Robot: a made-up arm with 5 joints. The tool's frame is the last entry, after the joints.
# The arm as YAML. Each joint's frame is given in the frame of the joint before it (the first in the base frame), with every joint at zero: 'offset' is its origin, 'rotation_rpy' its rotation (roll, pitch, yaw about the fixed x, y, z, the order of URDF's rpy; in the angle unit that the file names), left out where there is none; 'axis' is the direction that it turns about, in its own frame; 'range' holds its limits. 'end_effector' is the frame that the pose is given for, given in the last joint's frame.
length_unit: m
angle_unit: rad
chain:
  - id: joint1
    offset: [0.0, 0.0, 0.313]
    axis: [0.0, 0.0, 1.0]
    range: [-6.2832, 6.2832]
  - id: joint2
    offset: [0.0, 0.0, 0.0]
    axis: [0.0, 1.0, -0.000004]
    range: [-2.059, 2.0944]
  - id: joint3
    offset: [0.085, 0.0, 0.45]
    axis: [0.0, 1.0, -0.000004]
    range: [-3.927, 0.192]
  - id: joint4
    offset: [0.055, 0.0, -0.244]
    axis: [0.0, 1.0, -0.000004]
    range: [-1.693, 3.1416]
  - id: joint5
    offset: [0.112, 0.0, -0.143]
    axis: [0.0, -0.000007, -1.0]
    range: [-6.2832, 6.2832]
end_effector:
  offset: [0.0, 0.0, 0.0]
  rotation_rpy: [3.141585, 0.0, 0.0]
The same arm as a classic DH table. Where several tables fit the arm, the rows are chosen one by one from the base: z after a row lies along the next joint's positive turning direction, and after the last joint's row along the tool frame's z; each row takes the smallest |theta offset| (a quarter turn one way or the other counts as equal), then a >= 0, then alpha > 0; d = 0 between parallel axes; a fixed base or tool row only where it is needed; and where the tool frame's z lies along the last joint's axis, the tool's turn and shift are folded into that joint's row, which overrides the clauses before.
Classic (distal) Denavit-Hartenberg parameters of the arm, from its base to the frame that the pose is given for. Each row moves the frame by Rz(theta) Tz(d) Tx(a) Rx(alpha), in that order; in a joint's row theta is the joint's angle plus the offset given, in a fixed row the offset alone. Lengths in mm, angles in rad.
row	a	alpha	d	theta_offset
joint1	0	-1.5708	313	0
joint2	458	0	0	-1.3841
joint3	-250.1	0	0	-0.4084
joint4	-112	1.5708	0	-1.3491
joint5	0	0	143	3.1416
Joint limits (rad, base to tool): -6.2832..6.2832 -2.059..2.0944 -3.927..0.192 -1.693..3.1416 -6.2832..6.2832

